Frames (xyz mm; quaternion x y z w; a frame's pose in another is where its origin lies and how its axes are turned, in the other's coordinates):
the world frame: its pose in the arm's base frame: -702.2 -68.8 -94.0 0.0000 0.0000 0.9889 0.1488
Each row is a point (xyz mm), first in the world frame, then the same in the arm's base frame.
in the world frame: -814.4 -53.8 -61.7
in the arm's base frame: 92.0 -257.0 -155.7
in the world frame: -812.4 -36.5 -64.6
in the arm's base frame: 85.0 -273.0 -158.6
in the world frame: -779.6 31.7 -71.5
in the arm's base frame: 33.6 -328.5 -165.5
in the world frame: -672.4 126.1 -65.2
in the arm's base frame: -96.7 -387.2 -159.2
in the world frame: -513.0 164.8 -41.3
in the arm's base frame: -260.4 -377.3 -135.3
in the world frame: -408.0 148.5 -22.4
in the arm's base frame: -356.0 -330.8 -116.4
